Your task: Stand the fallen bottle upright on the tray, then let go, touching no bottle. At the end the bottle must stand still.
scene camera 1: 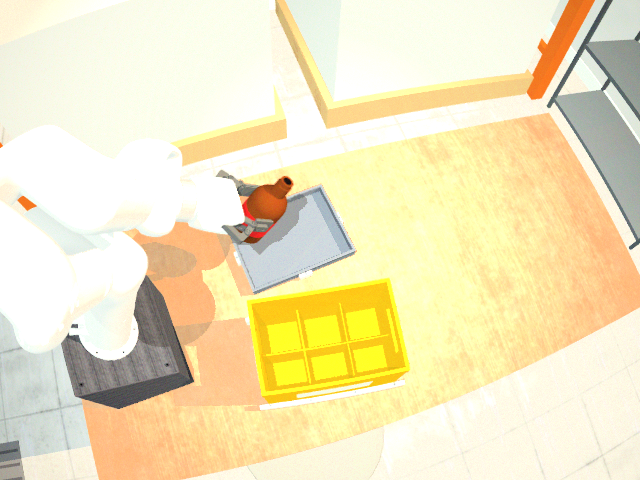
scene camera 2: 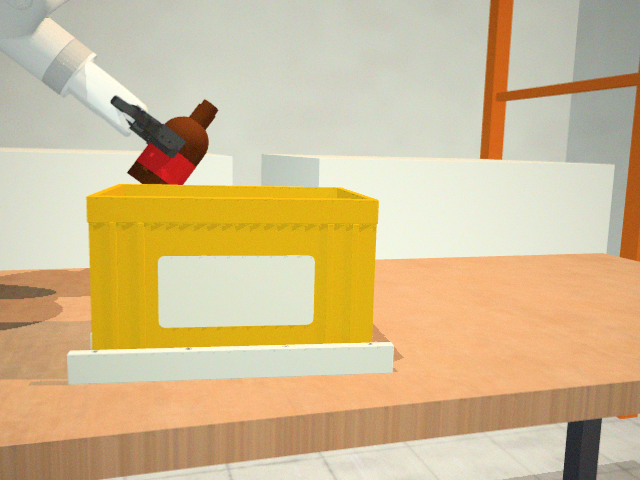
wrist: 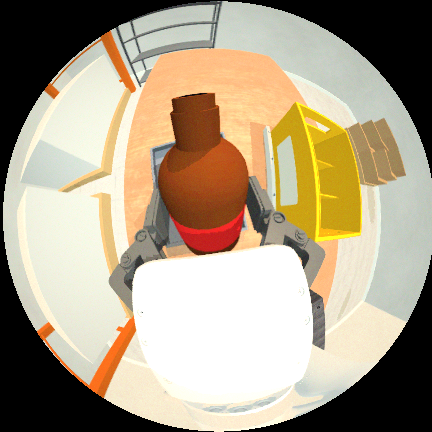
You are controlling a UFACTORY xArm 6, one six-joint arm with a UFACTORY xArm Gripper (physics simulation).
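Seen in the pictures: gripper, fingertip midpoint: (scene camera 1: 263, 208) (scene camera 2: 176, 150) (wrist: 204, 191); arm's base at its link origin: (scene camera 1: 108, 330).
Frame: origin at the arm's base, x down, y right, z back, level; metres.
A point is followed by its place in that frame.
The brown bottle (scene camera 1: 267, 201) {y -0.166, x -0.077, z -0.362 m} (scene camera 2: 195, 135) {y -0.150, x -0.053, z -0.381 m} (wrist: 202, 175) {y -0.181, x -0.080, z -0.356 m} with a red label is held in the air, tilted, its neck up and leaning away from the arm. My gripper (scene camera 1: 260, 207) {y -0.180, x -0.030, z -0.354 m} (scene camera 2: 173, 142) {y -0.180, x -0.030, z -0.354 m} (wrist: 204, 191) {y -0.180, x -0.030, z -0.354 m} is shut on it, one finger on each side of its body around the label. In scene camera 2 the bottle's lowest edge is partly hidden behind the crate. The grey tray (scene camera 1: 305, 253) {y -0.160, x 0.180, z -0.433 m} (wrist: 159, 151) {y -0.301, x 0.180, z -0.501 m} lies flat on the table; in scene camera 1 the bottle shows over its near left corner and casts a shadow on it.
A yellow crate (scene camera 1: 320, 296) {y -0.003, x 0.031, z -0.428 m} (scene camera 2: 232, 211) {y 0.175, x 0.022, z -0.413 m} (wrist: 311, 175) {y -0.012, x 0.017, z -0.394 m} with compartments stands beside the tray. A white strip (scene camera 2: 232, 360) {y 0.186, x 0.166, z -0.413 m} (wrist: 270, 165) {y -0.020, x 0.156, z -0.453 m} runs along its side. The arm's dark base block (scene camera 1: 155, 361) {y 0.068, x 0.032, z -0.085 m} stands left of the crate. A grey shelf rack (scene camera 1: 594, 124) stands past the table's far end.
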